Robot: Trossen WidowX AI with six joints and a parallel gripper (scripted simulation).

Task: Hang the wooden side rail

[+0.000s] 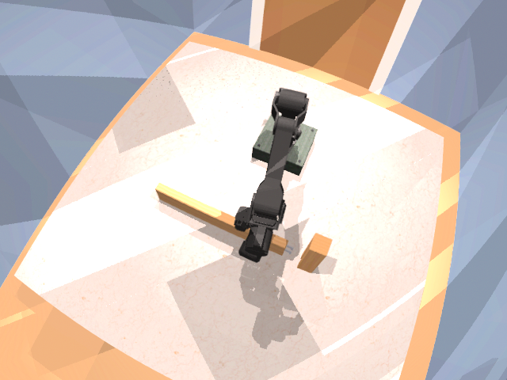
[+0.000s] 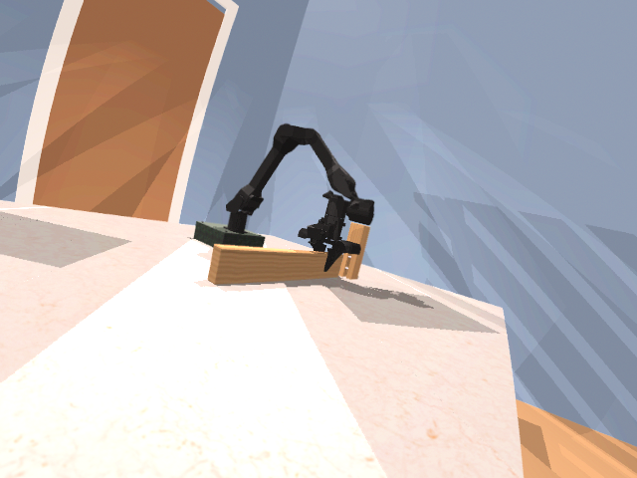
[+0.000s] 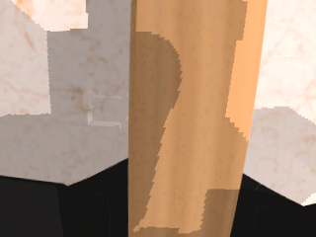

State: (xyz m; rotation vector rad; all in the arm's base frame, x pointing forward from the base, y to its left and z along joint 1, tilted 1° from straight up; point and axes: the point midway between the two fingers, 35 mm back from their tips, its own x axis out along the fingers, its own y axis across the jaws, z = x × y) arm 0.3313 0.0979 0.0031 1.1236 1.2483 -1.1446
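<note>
The headboard post is 10 mm behind my gripper tip, 160 mm to the left of it and 60 mm above it.
</note>
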